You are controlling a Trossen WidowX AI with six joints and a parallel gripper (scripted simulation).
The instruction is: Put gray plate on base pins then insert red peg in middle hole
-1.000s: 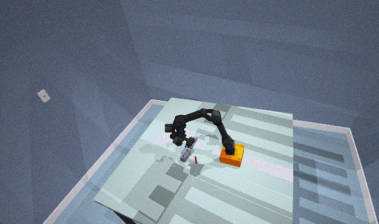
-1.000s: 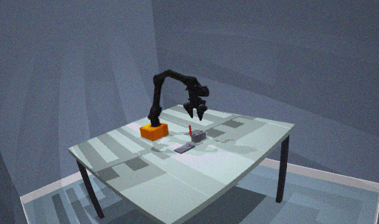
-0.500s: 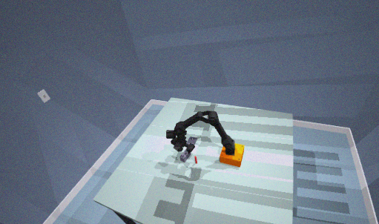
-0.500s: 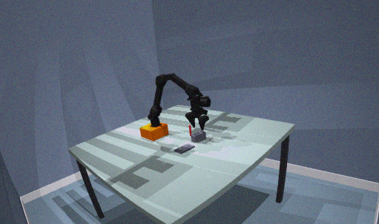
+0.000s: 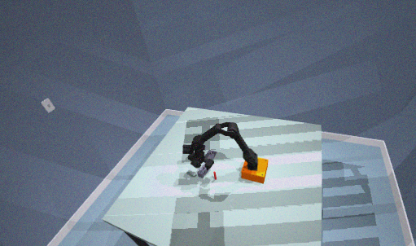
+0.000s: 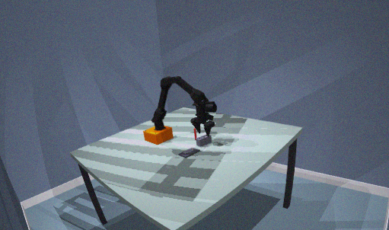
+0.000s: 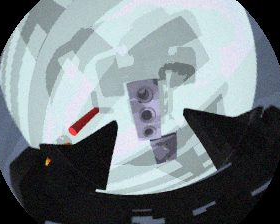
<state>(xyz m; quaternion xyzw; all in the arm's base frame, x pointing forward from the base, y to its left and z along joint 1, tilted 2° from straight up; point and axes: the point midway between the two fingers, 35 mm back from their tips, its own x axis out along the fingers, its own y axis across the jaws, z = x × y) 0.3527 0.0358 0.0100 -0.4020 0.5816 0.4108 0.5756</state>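
My gripper tip is now 30 mm above the gray plate. From my gripper tip the other things lie so: red peg: 100 mm behind, 40 mm to the left, 20 mm below.
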